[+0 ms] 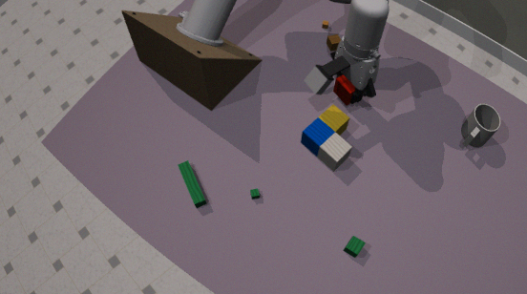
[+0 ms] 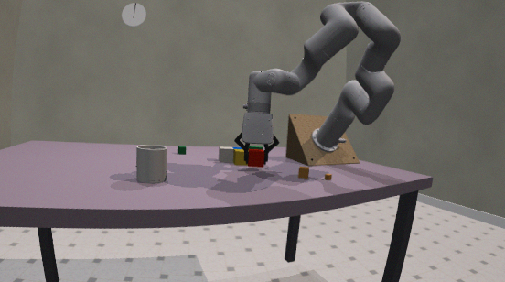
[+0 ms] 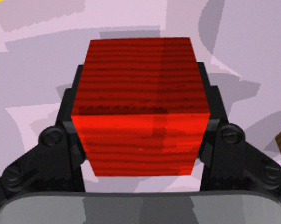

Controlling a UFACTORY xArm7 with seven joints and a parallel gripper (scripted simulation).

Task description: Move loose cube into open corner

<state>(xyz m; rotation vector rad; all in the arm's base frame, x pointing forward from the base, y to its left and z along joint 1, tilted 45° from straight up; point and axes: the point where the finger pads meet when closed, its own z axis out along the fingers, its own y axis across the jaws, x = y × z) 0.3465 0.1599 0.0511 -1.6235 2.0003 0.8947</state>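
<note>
Now: the white cube 150 mm to the right of my hand, 70 mm ahead of it and 10 mm below it. The rest, counted from my hand: green bar 410 mm to the right, 110 mm behind, 30 mm below; red cube right at my hand.
</note>
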